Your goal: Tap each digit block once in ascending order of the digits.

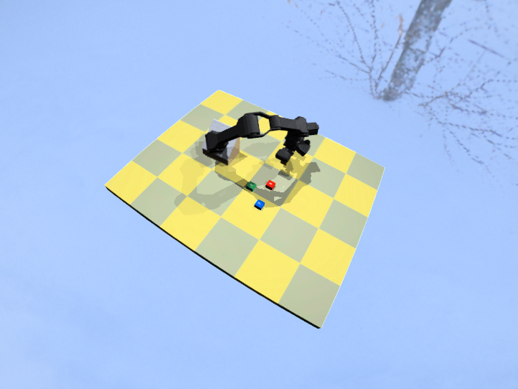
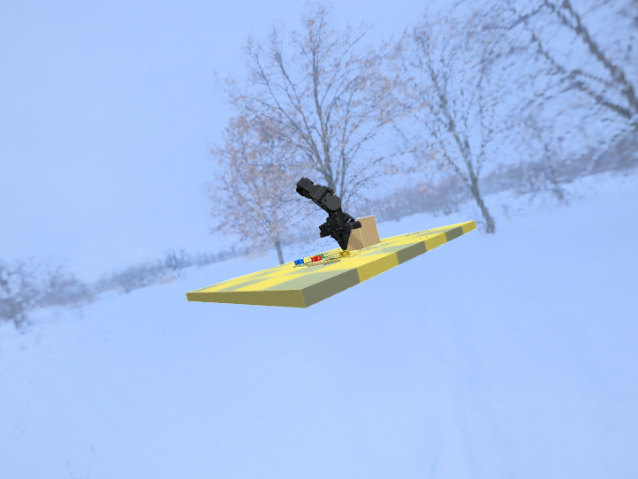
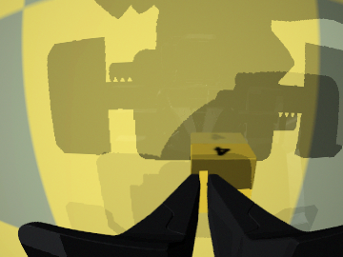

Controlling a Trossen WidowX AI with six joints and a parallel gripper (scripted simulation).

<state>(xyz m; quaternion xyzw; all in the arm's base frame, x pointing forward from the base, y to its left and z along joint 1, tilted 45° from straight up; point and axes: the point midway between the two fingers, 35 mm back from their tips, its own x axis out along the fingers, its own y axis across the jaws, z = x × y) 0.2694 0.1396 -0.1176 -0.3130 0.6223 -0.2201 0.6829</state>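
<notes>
The yellow block lies 10 mm to the right of my gripper tip and 10 mm below it. From my gripper tip the other things lie so: blue block 290 mm to the right, 50 mm ahead, 10 mm below; green block 240 mm to the right, 40 mm behind, 10 mm below; red block 170 mm to the right, 20 mm ahead, 10 mm below.
</notes>
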